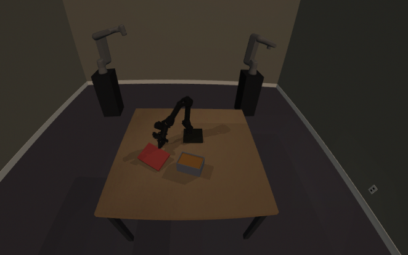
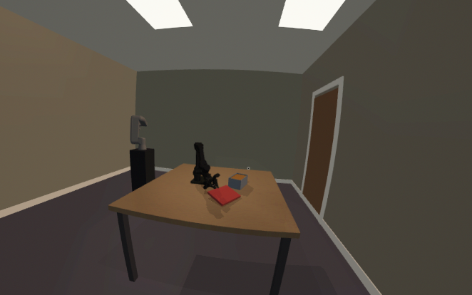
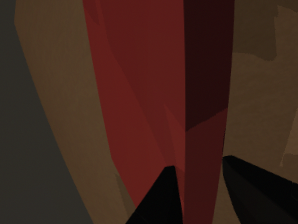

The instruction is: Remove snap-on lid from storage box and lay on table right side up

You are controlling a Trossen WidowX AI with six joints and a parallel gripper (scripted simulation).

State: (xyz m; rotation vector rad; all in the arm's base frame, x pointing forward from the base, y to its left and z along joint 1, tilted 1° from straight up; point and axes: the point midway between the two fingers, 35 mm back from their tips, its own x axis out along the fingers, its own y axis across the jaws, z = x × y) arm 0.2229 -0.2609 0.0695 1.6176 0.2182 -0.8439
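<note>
Right now my gripper tip is 6 cm short of the snap-on lid, 5 cm to the left of it and 3 cm above it. Also, from my gripper tip: grey storage box: 26 cm to the left, 18 cm ahead, 1 cm below.
</note>
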